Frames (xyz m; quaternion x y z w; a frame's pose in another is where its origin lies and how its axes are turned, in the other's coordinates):
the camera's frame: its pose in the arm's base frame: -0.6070 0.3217 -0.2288 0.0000 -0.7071 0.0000 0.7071
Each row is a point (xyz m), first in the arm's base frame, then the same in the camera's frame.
Working: the arm's base frame: its pose in the camera's frame: 0.2288 -0.3217 -0.6070 0.0000 0.7071 0.0000 0.7071

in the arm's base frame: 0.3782 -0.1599 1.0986
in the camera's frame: 1.3274 -0.4816 -0.9852
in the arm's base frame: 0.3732 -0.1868 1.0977
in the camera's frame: 1.3265 -0.5085 -0.9802
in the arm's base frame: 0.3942 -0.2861 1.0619
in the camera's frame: 1.2907 -0.6078 -1.0012
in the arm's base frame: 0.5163 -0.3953 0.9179
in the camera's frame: 1.1467 -0.7170 -1.1233
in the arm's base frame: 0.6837 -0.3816 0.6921
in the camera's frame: 0.9209 -0.7033 -1.2907
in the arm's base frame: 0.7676 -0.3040 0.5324
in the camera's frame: 0.7612 -0.6257 -1.3746
